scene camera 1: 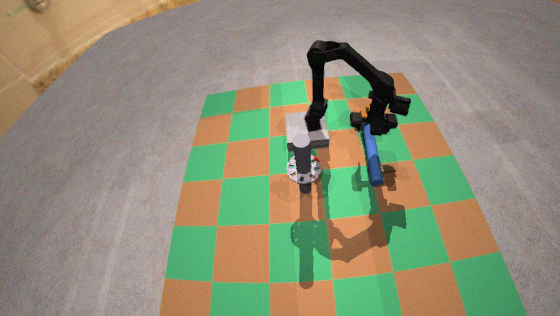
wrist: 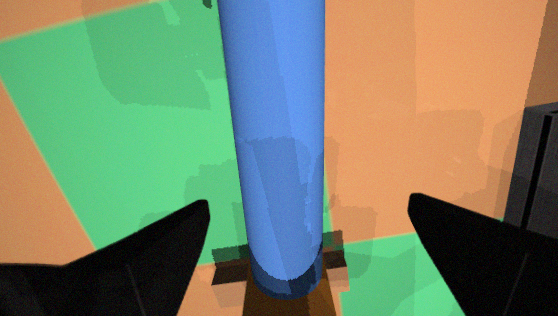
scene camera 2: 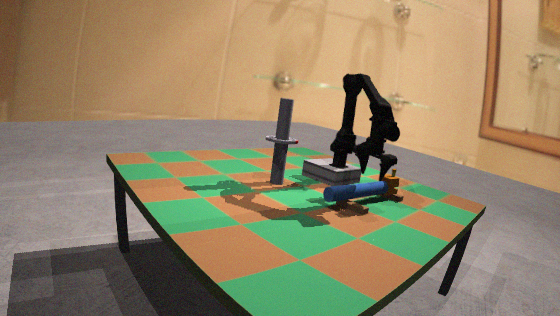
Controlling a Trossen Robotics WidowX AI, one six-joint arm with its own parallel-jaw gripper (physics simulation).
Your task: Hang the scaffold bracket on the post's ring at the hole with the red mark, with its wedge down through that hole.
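The scaffold bracket has a blue tube (scene camera 1: 373, 157) (scene camera 2: 355, 191) (wrist: 280, 100) lying across low brown supports, and an orange head (scene camera 1: 365, 112) (scene camera 2: 391, 187) at the end near the arm. Its small wedge (scene camera 2: 394, 172) sticks up from the head. A dark grey post (scene camera 1: 303, 155) (scene camera 2: 284, 117) stands upright, with a pale holed ring (scene camera 2: 271, 139) around it partway up. A red mark (scene camera 1: 317, 159) (scene camera 2: 296, 142) is on the ring's arm-facing side. My gripper (scene camera 1: 374, 125) (scene camera 2: 373, 176) (wrist: 307, 205) is open and empty, pointing down, its fingers astride the tube's line near the head. Whether they touch anything is hidden.
The arm's grey base block (scene camera 1: 296, 125) (scene camera 2: 325, 172) stands between the post and the bracket's head. A brown support (scene camera 2: 357, 207) lies under the tube. All stand on a green and orange checkered table (scene camera 1: 240, 250) (scene camera 2: 270, 250).
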